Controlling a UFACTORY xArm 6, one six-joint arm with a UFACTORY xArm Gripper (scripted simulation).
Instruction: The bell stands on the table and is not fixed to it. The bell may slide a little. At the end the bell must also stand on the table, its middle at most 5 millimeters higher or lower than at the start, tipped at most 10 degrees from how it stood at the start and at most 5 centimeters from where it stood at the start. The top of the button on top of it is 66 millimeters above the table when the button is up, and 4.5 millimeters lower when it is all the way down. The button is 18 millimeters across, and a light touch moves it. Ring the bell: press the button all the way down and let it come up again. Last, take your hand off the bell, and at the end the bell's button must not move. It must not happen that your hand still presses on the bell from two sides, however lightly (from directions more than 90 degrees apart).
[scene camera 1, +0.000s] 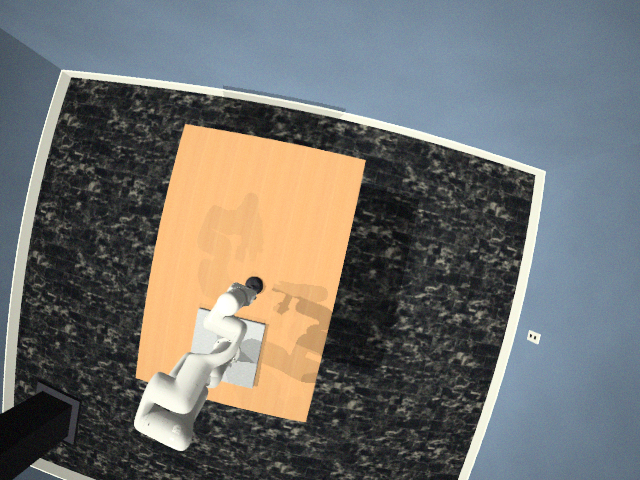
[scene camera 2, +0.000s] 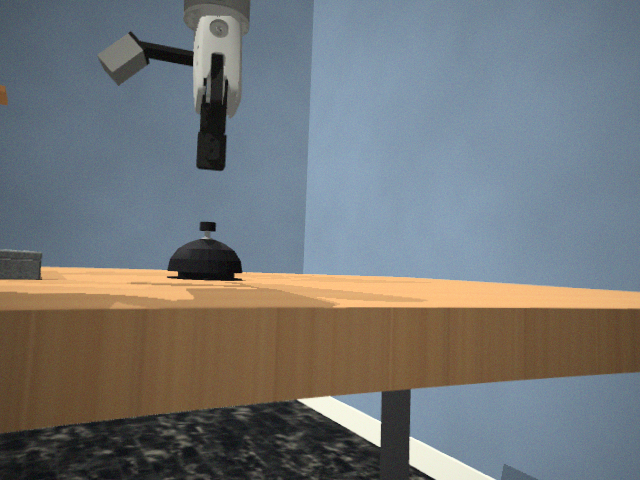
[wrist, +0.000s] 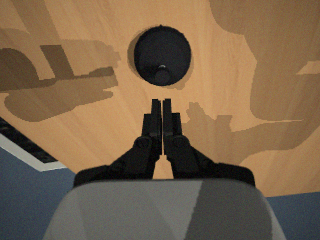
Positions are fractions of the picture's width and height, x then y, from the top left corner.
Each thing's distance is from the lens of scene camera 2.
my gripper (scene camera 2: 0.33, 0.35): 0.63 m
bell (scene camera 2: 0.32, 0.54): 0.58 m
